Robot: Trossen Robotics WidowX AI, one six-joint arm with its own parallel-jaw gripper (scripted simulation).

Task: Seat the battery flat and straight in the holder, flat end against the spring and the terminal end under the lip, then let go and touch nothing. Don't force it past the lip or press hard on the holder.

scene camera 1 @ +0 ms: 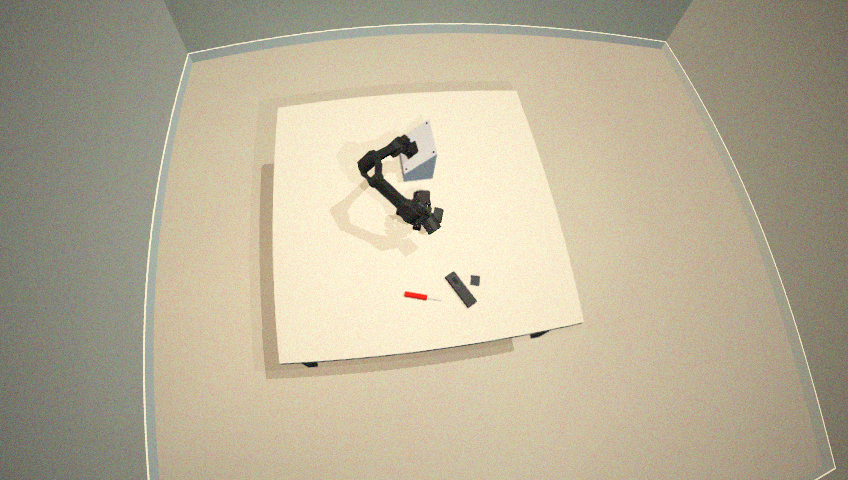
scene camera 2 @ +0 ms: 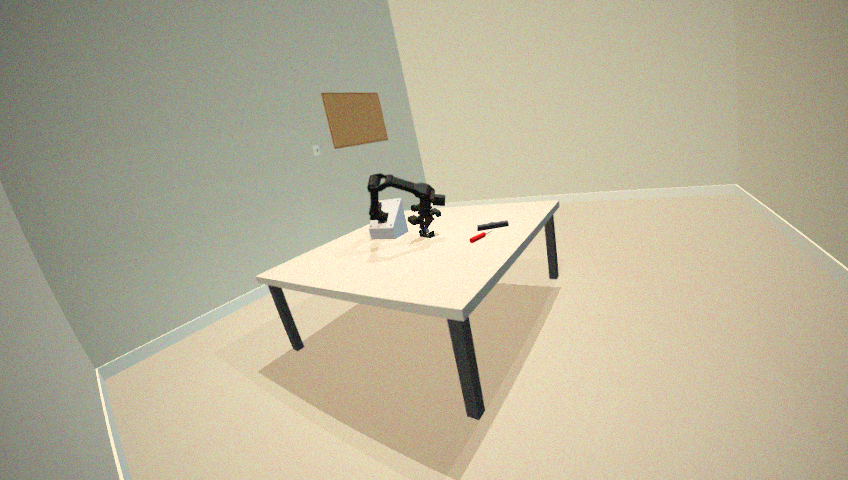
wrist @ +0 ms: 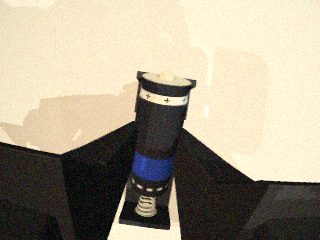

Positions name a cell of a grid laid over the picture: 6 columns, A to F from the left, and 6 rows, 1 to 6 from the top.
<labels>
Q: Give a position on a battery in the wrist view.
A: At D3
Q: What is my gripper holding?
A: A battery.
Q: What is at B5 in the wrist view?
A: My gripper.
</labels>
